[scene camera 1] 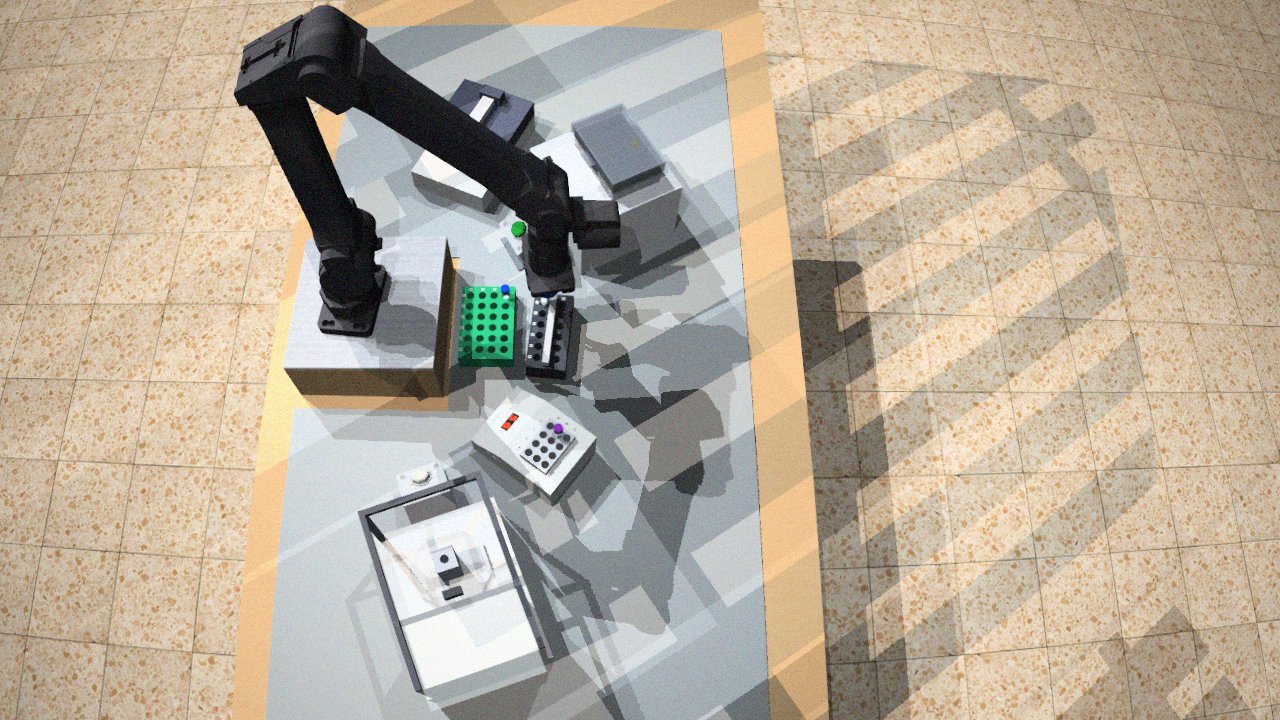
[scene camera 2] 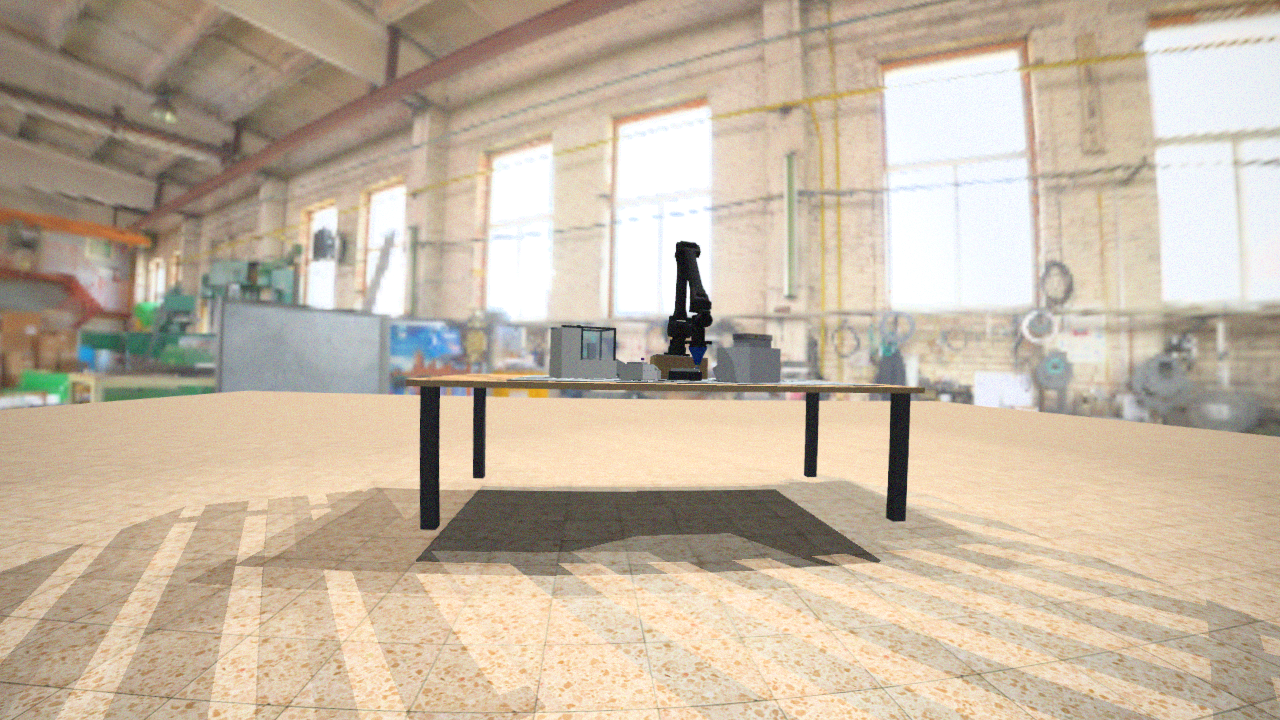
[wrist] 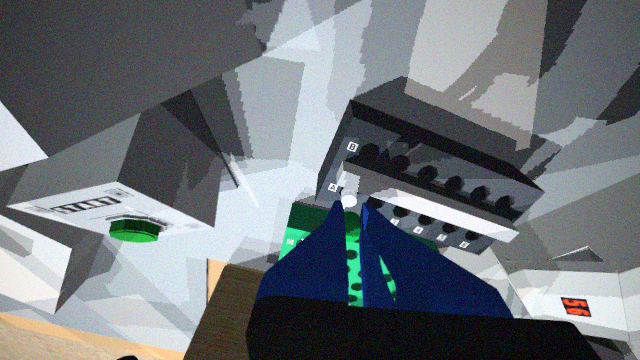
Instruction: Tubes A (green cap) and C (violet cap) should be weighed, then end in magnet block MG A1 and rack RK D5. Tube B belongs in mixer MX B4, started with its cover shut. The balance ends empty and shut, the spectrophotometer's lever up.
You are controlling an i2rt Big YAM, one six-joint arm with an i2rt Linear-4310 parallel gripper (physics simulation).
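Seen in the pictures: gripper, between the fingertips: (scene camera 1: 547,293) (scene camera 2: 697,364) (wrist: 350,211); arm's base, origin of its link: (scene camera 1: 353,301) (scene camera 2: 676,357).
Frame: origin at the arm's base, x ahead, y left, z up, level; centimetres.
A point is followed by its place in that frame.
My gripper (scene camera 1: 548,293) {z -3.6, x 29.3, y 6.5 cm} (scene camera 2: 697,360) {z -3.6, x 29.3, y 6.5 cm} (wrist: 350,211) {z -3.6, x 29.3, y 6.5 cm} is shut on the green-capped tube A. The tube's dark green cap (wrist: 352,219) {z -3.0, x 29.3, y 6.4 cm} sits between the blue fingertips, and its pale body (wrist: 349,200) {z -4.8, x 29.1, y 6.5 cm} points at the A1 corner of the dark magnet block (scene camera 1: 565,333) (wrist: 390,97). I cannot tell whether its tip is in the hole. Blue-capped tube B (scene camera 1: 504,289) {z -4.5, x 22.3, y 6.9 cm} stands in a corner of the green rack (scene camera 1: 486,361) {z -7.9, x 20.9, y -4.2 cm} (wrist: 312,214) {z -9.0, x 23.8, y 7.2 cm}. Violet-capped tube C (scene camera 1: 558,428) {z -1.2, x 33.7, y -16.3 cm} stands in the white block device (scene camera 1: 572,474) {z -7.2, x 36.2, y -21.1 cm} (wrist: 600,285) {z -4.2, x 29.5, y -12.3 cm}. The balance (scene camera 1: 478,649) {z 10.9, x 27.8, y -50.2 cm} has an empty tube holder (scene camera 1: 444,559) {z 2.3, x 20.8, y -37.9 cm}; its door state is unclear.
A START box with a green button (scene camera 1: 518,229) {z -3.0, x 23.1, y 17.3 cm} (wrist: 134,231) {z -2.7, x 23.9, y 17.2 cm} stands near the arm's wrist. A white device with a raised grey cover (scene camera 1: 619,147) {z 9.0, x 38.0, y 26.5 cm} is behind it. A white and navy device (scene camera 1: 514,111) {z -1.9, x 18.8, y 40.9 cm} stands farther back. The arm's wooden base (scene camera 1: 420,358) {z 0.9, x 12.4, y -8.7 cm} is beside the rack.
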